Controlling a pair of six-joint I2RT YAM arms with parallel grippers.
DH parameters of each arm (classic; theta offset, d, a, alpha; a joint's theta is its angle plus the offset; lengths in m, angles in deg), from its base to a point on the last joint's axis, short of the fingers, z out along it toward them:
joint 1: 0 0.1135 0.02 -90
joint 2: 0 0 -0.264 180
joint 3: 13.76 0 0.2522 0
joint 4: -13.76 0 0.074 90
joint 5: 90 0 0 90
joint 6: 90 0.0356 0 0
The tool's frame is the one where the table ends.
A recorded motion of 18 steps. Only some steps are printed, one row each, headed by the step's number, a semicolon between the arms.
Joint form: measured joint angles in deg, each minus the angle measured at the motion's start. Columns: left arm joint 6, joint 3, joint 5, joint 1, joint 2, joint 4; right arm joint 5, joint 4, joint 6, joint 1, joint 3, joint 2.
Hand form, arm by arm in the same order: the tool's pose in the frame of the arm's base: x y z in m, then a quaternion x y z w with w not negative. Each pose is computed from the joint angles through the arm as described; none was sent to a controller.
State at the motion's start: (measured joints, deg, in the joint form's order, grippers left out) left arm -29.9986 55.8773 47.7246 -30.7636 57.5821 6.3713; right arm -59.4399 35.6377 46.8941 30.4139 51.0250 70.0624
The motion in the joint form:
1: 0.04 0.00 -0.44 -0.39 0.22 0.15; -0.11 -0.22 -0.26 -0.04 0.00 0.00
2: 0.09 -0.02 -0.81 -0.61 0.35 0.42; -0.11 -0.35 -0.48 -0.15 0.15 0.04
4: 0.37 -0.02 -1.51 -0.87 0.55 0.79; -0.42 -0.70 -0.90 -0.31 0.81 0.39
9: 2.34 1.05 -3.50 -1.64 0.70 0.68; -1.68 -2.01 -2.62 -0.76 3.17 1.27
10: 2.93 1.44 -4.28 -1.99 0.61 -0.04; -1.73 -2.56 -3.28 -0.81 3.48 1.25
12: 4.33 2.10 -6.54 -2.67 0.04 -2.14; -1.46 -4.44 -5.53 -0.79 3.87 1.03
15: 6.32 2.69 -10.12 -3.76 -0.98 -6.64; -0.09 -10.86 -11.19 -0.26 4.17 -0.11
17: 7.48 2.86 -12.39 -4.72 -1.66 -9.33; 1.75 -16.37 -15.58 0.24 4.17 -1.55
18: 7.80 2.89 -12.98 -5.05 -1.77 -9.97; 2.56 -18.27 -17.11 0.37 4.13 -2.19
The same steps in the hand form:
1: 0.1782 -0.1383 0.3965 0.30117 0.61815 -0.57645 0.44146; 0.2169 0.1627 0.3644 -0.32004 0.57106 0.66549 0.35859
2: 0.1784 -0.1392 0.3964 0.30074 0.61763 -0.57593 0.44316; 0.2174 0.1624 0.3650 -0.32052 0.57087 0.66445 0.36039
4: 0.1790 -0.1404 0.3963 0.29992 0.61691 -0.57359 0.44774; 0.2191 0.1626 0.3667 -0.32365 0.56982 0.66306 0.36180
9: 0.1780 -0.1424 0.4021 0.30457 0.60965 -0.56245 0.46821; 0.2233 0.1630 0.3746 -0.33849 0.56292 0.65795 0.36830
10: 0.1769 -0.1429 0.4036 0.30452 0.61053 -0.55858 0.47171; 0.2235 0.1629 0.3757 -0.34105 0.56226 0.65577 0.37083
12: 0.1738 -0.1428 0.4060 0.30085 0.61595 -0.54678 0.48075; 0.2234 0.1628 0.3762 -0.34628 0.56316 0.64828 0.37771
15: 0.1686 -0.1424 0.4053 0.29253 0.63459 -0.52650 0.48428; 0.2200 0.1633 0.3731 -0.35290 0.57563 0.62932 0.38480
17: 0.1646 -0.1426 0.4039 0.28912 0.64609 -0.51417 0.48436; 0.2152 0.1625 0.3707 -0.35500 0.58845 0.61186 0.39158
18: 0.1636 -0.1431 0.4033 0.28890 0.64896 -0.51107 0.48393; 0.2131 0.1617 0.3702 -0.35532 0.59296 0.60477 0.39547

